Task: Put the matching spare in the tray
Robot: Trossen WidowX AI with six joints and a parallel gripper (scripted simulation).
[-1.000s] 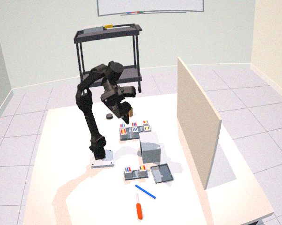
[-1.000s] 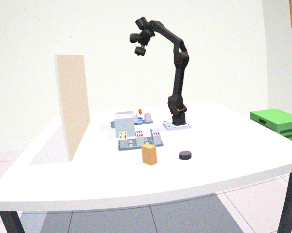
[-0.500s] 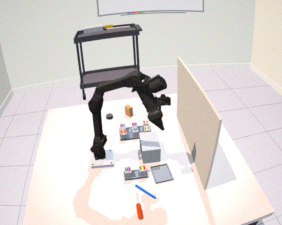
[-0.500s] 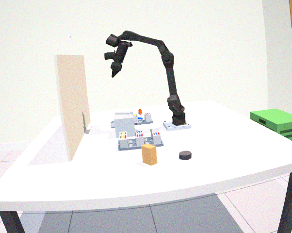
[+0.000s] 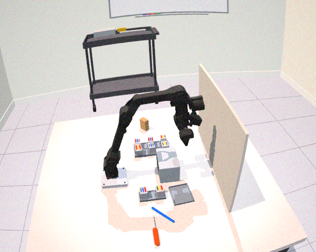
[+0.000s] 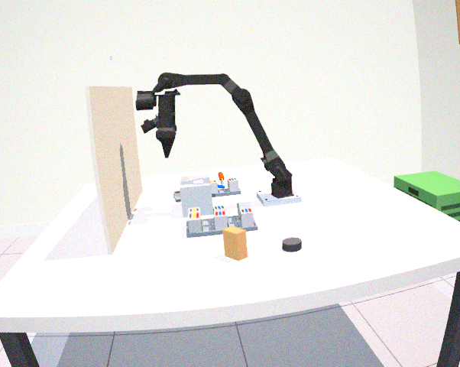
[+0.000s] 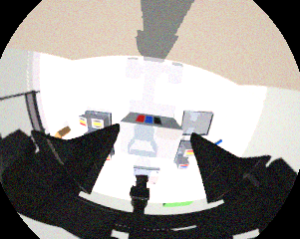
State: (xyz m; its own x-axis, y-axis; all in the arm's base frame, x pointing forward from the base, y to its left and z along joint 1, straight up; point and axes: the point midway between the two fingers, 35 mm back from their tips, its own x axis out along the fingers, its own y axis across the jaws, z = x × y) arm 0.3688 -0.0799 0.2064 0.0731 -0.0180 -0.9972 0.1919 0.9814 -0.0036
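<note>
My gripper tip is now 21 cm past the rack, 12 cm to the left of it and 19 cm above it. Round my gripper tip: grey tray (8 cm behind, 16 cm to the right, 19 cm below); then tall beige panel (16 cm ahead, 3 cm to the right, 3 cm above); then grey box-like unit (8 cm behind, 3 cm to the left, 14 cm below).
</note>
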